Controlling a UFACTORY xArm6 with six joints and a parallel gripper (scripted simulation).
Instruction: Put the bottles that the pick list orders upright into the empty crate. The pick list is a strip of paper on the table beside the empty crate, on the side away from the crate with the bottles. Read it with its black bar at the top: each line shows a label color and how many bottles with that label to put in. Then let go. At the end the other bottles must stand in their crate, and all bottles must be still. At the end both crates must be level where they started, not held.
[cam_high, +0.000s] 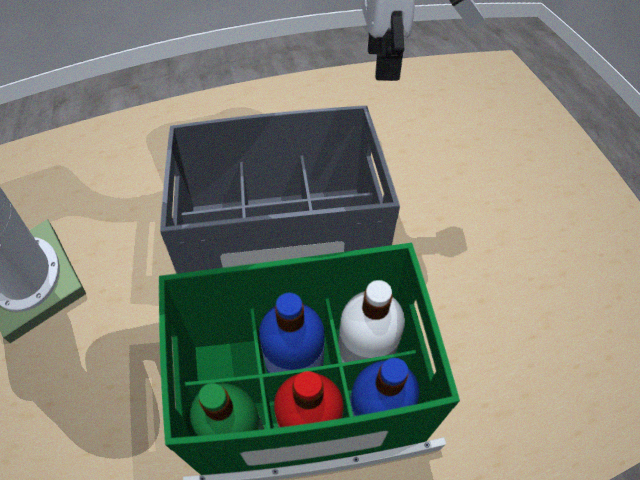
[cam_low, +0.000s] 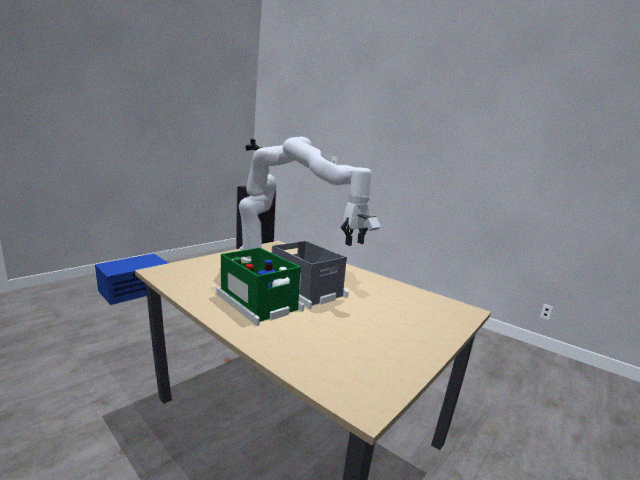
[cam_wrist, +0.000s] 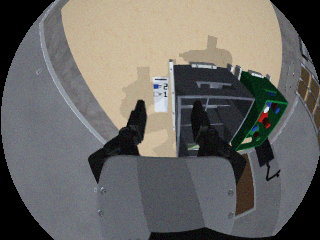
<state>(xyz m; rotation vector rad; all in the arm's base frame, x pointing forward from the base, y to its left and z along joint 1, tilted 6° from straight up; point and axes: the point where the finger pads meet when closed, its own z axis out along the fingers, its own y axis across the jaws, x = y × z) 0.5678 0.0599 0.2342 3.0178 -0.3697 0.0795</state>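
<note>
My gripper is now 310 mm to the left of the green crate, 210 mm past it and 170 mm above it. From my hand the other things lie so: pick list (250 mm below, 130 mm behind, 60 mm to the left); white-label bottle (280 mm to the right, 160 mm below, 120 mm behind); grey crate (170 mm below, 170 mm behind, 80 mm to the right).
</note>
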